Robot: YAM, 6 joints.
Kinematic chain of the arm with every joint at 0, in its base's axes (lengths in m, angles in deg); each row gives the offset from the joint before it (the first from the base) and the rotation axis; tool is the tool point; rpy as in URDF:
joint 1: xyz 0 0 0.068 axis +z
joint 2: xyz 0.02 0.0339 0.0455 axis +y
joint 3: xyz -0.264 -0.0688 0 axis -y
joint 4: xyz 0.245 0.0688 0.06 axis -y
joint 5: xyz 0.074 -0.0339 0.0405 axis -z
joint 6: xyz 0.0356 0 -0.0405 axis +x
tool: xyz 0 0 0 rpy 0 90 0
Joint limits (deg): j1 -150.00..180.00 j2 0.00..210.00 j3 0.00..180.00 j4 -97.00..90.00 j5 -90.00..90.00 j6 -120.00..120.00
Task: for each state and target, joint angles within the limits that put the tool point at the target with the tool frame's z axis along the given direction. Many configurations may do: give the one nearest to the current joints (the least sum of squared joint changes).
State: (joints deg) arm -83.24 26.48 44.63 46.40 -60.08 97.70
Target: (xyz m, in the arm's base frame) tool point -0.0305 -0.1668 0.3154 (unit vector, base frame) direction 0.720 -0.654 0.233
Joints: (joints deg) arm -111.36 48.32 24.32 57.89 -65.31 97.70
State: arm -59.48 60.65 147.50 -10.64 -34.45 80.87
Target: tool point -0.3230 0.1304 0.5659 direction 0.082 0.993 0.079
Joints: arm -16.26 62.03 179.68 40.71 -77.62 80.87
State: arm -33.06 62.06 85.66 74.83 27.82 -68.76
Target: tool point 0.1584 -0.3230 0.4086 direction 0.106 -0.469 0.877
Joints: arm -63.21 99.55 71.61 89.93 6.70 -68.76
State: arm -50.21 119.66 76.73 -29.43 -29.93 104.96
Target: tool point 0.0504 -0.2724 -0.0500 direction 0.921 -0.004 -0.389
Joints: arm -86.30 139.26 44.83 13.69 -66.78 104.96
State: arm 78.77 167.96 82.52 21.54 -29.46 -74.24
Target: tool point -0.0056 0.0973 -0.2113 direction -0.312 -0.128 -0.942
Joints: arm 86.91 186.71 40.90 47.09 -17.73 -74.24
